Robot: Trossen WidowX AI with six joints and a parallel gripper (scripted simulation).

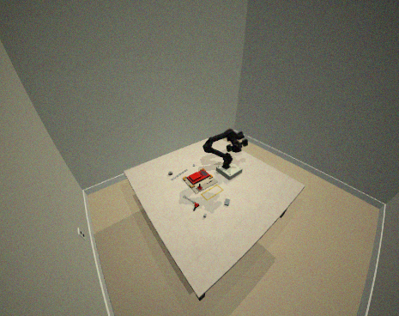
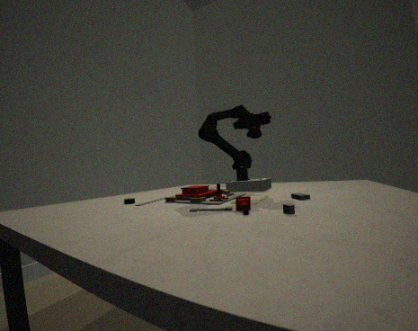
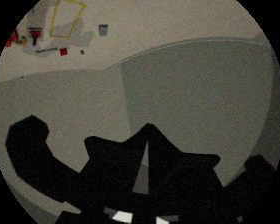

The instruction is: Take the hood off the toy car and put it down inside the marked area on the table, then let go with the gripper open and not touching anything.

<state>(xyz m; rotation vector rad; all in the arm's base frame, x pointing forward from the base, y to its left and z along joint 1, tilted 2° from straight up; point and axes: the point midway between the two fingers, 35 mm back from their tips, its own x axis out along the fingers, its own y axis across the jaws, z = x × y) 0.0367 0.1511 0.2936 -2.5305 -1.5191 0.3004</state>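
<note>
My gripper tip is now 270 mm short of the red hood, 270 mm to the left of it and 310 mm above it.
</note>
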